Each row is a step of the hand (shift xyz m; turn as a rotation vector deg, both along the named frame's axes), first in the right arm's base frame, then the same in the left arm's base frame.
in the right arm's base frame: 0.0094 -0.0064 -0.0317 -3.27 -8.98 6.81
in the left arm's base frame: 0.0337 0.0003 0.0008 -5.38 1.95 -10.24
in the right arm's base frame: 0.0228 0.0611 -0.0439 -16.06 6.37 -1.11
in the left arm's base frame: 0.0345 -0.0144 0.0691 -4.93 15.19 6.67
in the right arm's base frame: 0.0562 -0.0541 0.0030 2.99 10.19 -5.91
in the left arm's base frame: 0.0249 -0.0505 -0.0541 4.20 -2.02 11.22
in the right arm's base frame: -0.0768 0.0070 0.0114 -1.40 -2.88 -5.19
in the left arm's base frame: -0.0342 0.0699 0.0053 5.06 3.00 -1.61
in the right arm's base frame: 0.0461 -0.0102 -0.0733 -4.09 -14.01 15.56
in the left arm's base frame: 0.0839 -0.0231 0.0060 -12.72 0.70 -17.11
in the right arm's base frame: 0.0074 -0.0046 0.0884 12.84 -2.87 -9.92
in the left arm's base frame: -0.0795 -0.0312 -0.0246 13.56 -9.33 -0.72
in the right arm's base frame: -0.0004 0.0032 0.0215 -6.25 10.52 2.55
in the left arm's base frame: -0.0209 -0.0058 -0.0017 -6.42 4.46 9.75
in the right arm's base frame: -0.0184 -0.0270 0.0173 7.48 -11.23 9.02
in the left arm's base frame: -0.0157 0.0149 -0.0300 -3.88 -8.79 -13.08
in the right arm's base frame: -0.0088 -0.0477 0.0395 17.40 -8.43 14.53
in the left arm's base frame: -0.0292 0.0012 -0.0553 -6.78 -20.03 -11.74
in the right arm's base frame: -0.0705 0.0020 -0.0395 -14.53 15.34 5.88
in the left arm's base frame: 0.0162 0.0783 0.0119 -12.93 11.10 13.81
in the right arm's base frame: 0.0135 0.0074 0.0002 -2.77 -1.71 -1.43
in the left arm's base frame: 0.0021 -0.0136 0.0070 0.91 3.18 -1.30
